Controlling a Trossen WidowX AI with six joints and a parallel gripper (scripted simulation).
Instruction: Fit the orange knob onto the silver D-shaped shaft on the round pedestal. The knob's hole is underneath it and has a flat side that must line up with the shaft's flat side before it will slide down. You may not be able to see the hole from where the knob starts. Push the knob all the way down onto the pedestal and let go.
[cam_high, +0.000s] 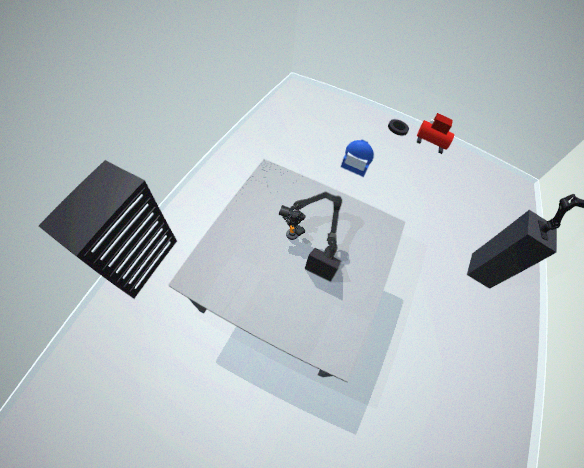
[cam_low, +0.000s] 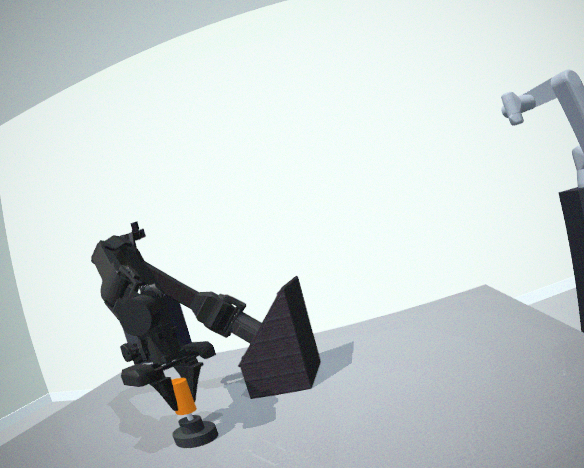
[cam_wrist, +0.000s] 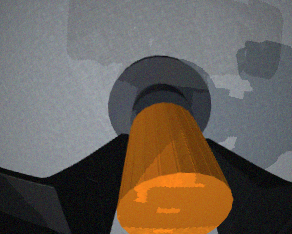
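My gripper tip is now 30 mm below the orange knob. Also, from my gripper tip: dark round pedestal (40 mm below).
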